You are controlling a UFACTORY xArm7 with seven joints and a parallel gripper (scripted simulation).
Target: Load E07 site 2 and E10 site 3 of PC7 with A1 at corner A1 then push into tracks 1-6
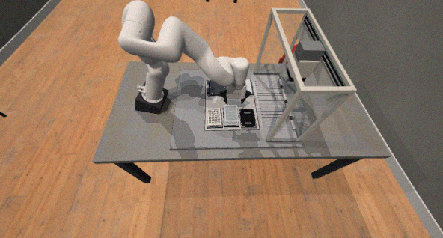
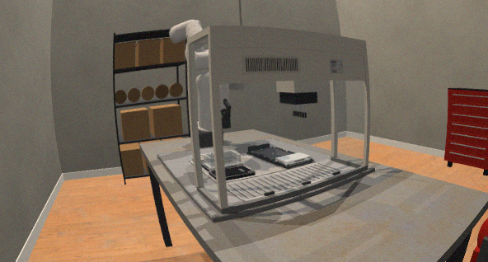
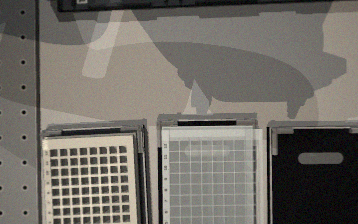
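Now: hand 1 cm to the left of the deep-well block E07 and 14 cm above it. From my hand the other things lie so: nest: 11 cm ahead, 2 cm to the right, 16 cm below; dark plate carrier PC7: 1 cm ahead, 24 cm to the left, 15 cm below; frame post: 41 cm ahead, 17 cm to the right, 8 cm above.
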